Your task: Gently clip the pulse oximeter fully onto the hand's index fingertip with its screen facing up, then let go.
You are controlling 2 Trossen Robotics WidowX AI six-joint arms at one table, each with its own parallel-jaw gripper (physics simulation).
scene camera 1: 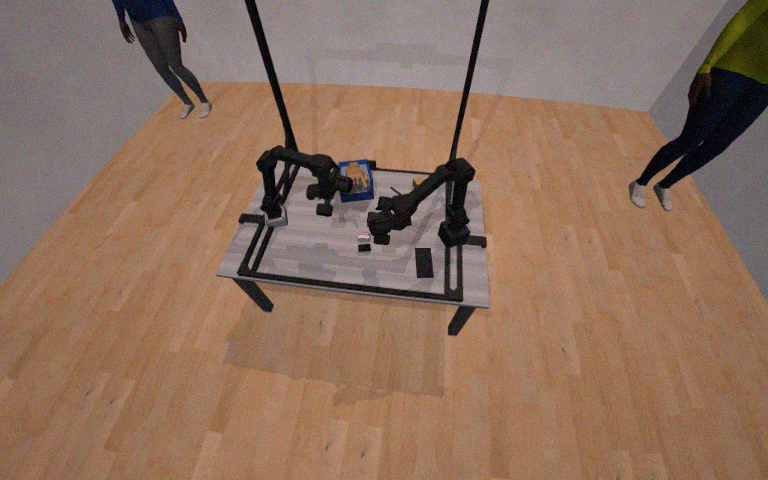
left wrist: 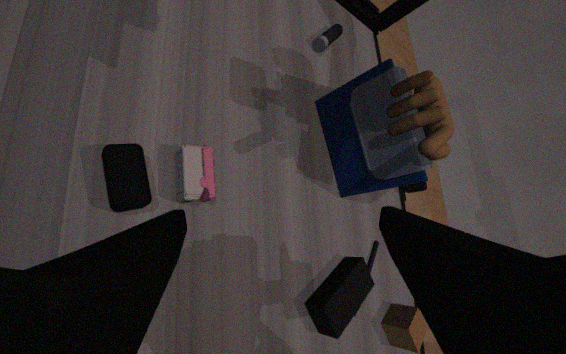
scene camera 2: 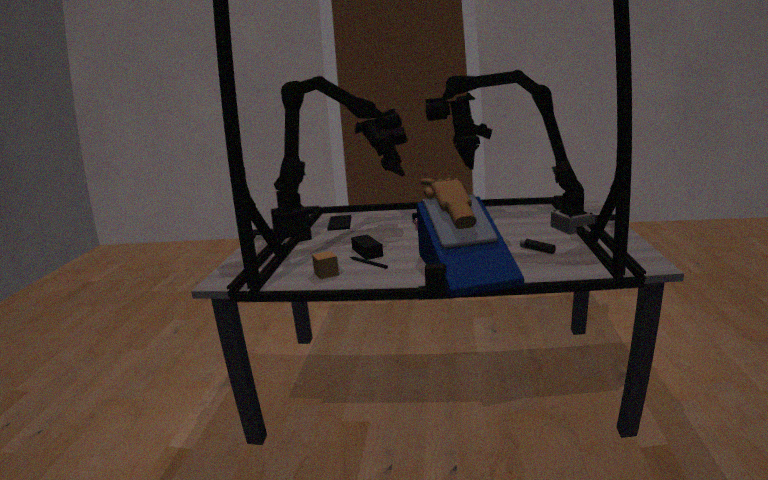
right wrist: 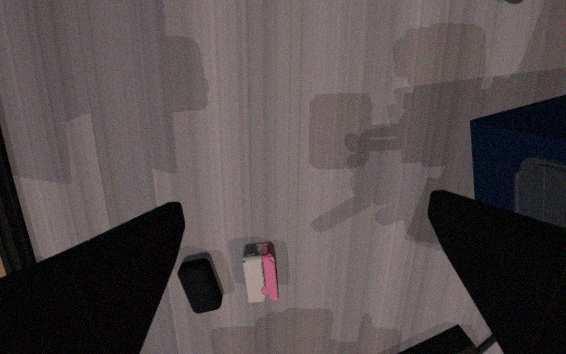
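Seen in the pictures: left gripper, fingertip midpoint: (left wrist: 284,218) (scene camera 2: 402,169); right gripper, fingertip midpoint: (scene camera 2: 469,167) (right wrist: 306,208); left arm's base at its link origin: (scene camera 1: 455,227) (scene camera 2: 289,209); right arm's base at its link origin: (scene camera 1: 274,213) (scene camera 2: 572,212).
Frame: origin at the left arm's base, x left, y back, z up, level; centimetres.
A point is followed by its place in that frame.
Note:
The white-and-pink pulse oximeter (scene camera 1: 364,236) {z -6.4, x -14.8, y -38.7 cm} (left wrist: 192,173) {z -6.4, x -14.6, y -38.7 cm} (right wrist: 254,279) {z -6.4, x -15.0, y -39.2 cm} lies on its side on the table, its pink half toward the hand. The tan hand (scene camera 1: 357,171) {z 8.4, x -41.9, y -31.7 cm} (scene camera 2: 451,196) {z 7.0, x -45.3, y -31.6 cm} (left wrist: 431,112) {z 8.7, x -35.6, y -34.0 cm} rests palm down on a grey pad over a blue wedge (scene camera 2: 487,270) {z -5.7, x -65.0, y -28.8 cm} (left wrist: 331,130) {z -7.4, x -39.9, y -36.5 cm} (right wrist: 486,165) {z -6.9, x -40.3, y -38.2 cm}. Its index finger (left wrist: 409,123) is bare, beside the thumb. My left gripper (scene camera 1: 381,238) (scene camera 2: 400,171) {z 9.0, x -10.7, y -34.4 cm} (left wrist: 284,218) {z 9.0, x -10.7, y -34.4 cm} is open and empty above the table, near the oximeter in scene camera 1. My right gripper (scene camera 1: 323,211) {z 9.2, x -24.2, y -50.5 cm} (scene camera 2: 470,165) {z 9.2, x -24.2, y -50.5 cm} (right wrist: 306,208) {z 9.2, x -24.2, y -50.5 cm} is open and empty, high above the table.
A small black case (scene camera 1: 364,247) {z -6.4, x -9.1, y -40.7 cm} (left wrist: 126,177) {z -6.2, x -9.2, y -40.5 cm} (right wrist: 200,285) {z -6.2, x -10.1, y -41.3 cm} lies beside the oximeter. A black block (scene camera 2: 367,246) {z -6.0, x -32.1, y -13.2 cm} (left wrist: 340,296) {z -6.0, x -25.1, y -16.2 cm}, a pen (scene camera 2: 369,262) {z -8.9, x -36.4, y -11.8 cm}, a wooden cube (scene camera 2: 325,264) {z -6.0, x -39.2, y 0.5 cm} and a dark cylinder (scene camera 2: 538,246) {z -7.8, x -54.2, y -52.6 cm} (left wrist: 327,38) {z -7.0, x -50.1, y -52.4 cm} lie around the wedge. A flat black slab (scene camera 1: 424,263) {z -8.7, x 7.5, y -18.3 cm} (scene camera 2: 339,222) {z -8.7, x 5.4, y -17.6 cm} lies near the left arm.

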